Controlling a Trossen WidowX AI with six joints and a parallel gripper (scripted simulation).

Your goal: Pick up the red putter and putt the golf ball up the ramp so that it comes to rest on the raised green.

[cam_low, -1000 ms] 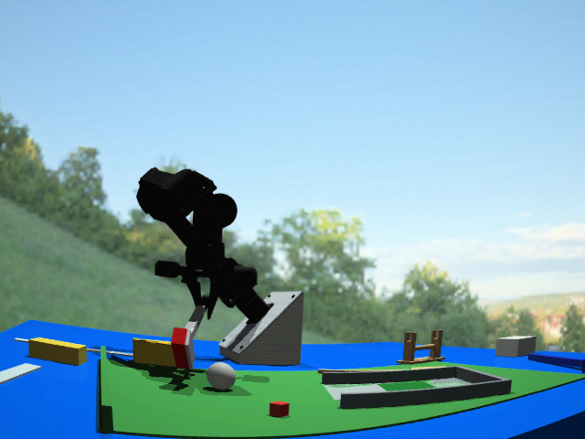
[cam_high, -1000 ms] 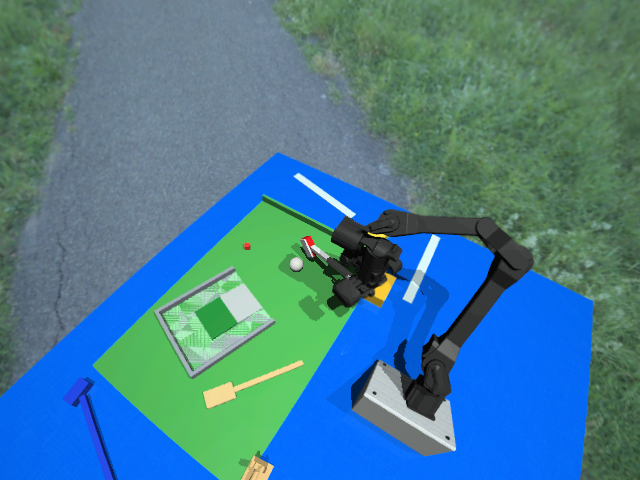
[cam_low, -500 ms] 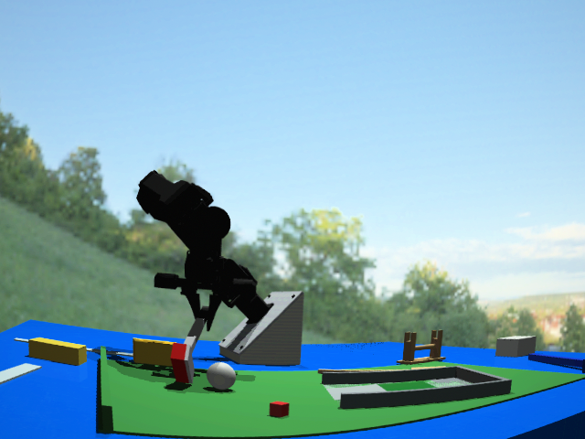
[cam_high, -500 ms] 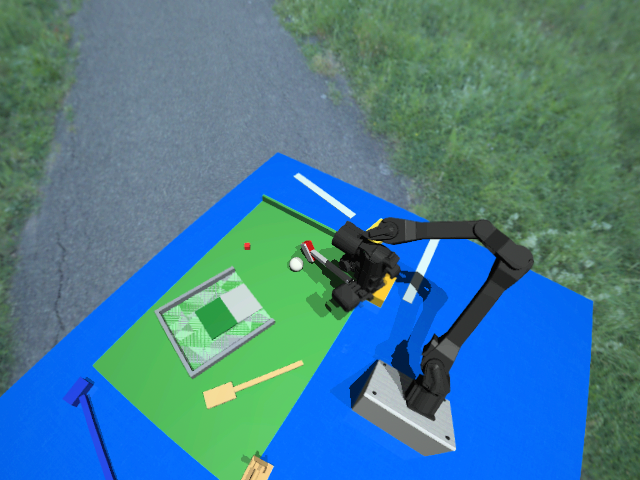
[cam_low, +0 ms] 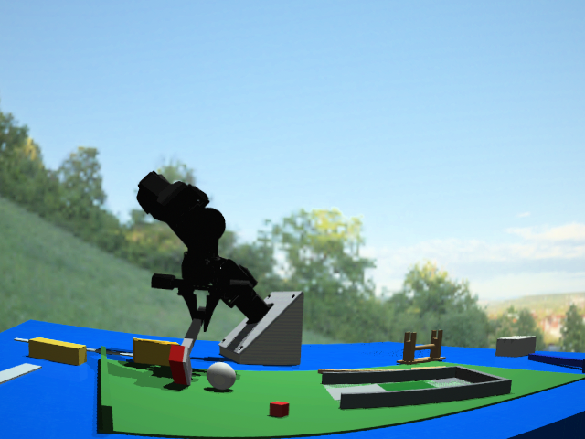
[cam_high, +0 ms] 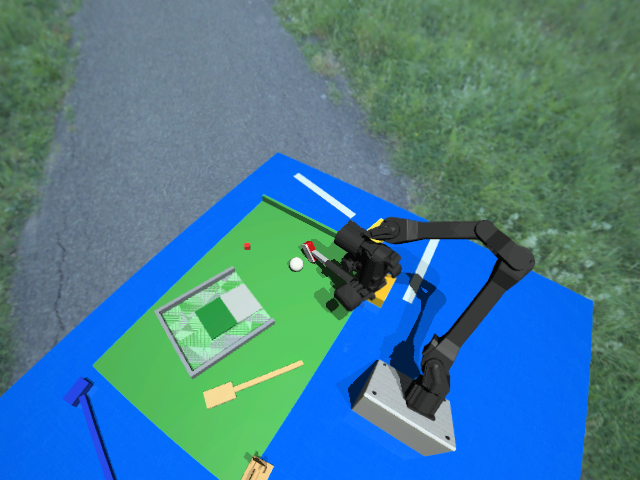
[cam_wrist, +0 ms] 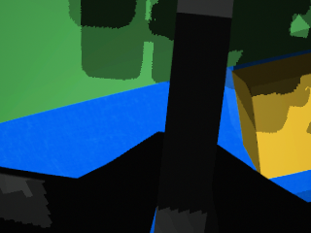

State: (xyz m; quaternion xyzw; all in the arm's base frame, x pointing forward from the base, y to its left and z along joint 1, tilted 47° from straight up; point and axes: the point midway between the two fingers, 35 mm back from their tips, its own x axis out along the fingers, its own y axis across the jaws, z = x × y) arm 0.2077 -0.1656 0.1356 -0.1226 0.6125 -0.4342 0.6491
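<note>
Now: gripper tip 11 cm short of the red putter, 5 cm to the left of it and 1 cm above it. From my gripper tip the other things lie so: white golf ball: 22 cm ahead, 4 cm to the right, 5 cm below; then tan paddle: 17 cm ahead, 33 cm to the left, 7 cm below; then red cube: 40 cm ahead, 3 cm to the right, 6 cm below.
</note>
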